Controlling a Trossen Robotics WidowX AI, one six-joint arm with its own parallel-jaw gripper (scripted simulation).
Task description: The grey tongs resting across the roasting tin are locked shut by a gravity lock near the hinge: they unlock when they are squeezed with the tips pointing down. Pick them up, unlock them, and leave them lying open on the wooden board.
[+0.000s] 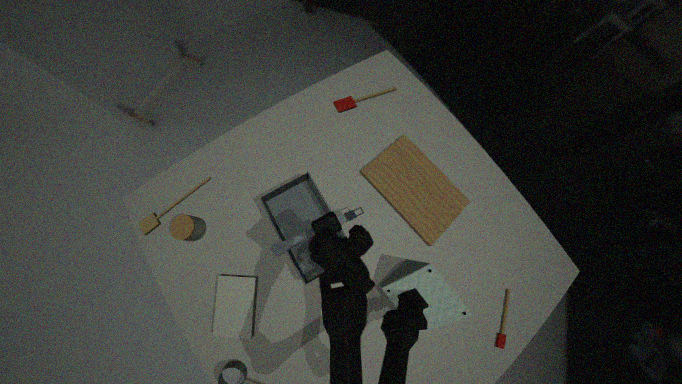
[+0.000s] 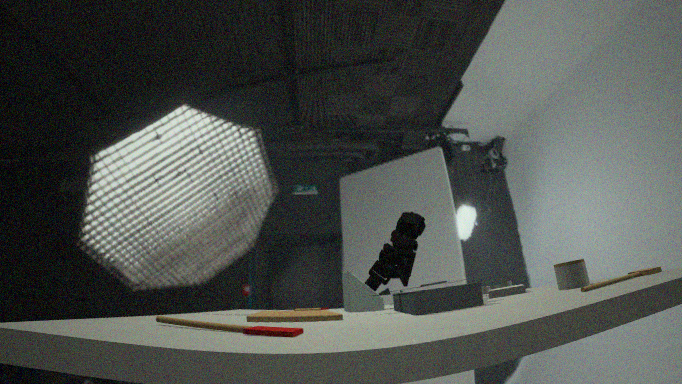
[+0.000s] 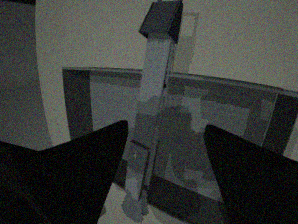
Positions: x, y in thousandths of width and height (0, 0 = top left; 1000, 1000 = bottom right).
my gripper: image 1 488, 611; image 2 598, 733; image 3 559, 578
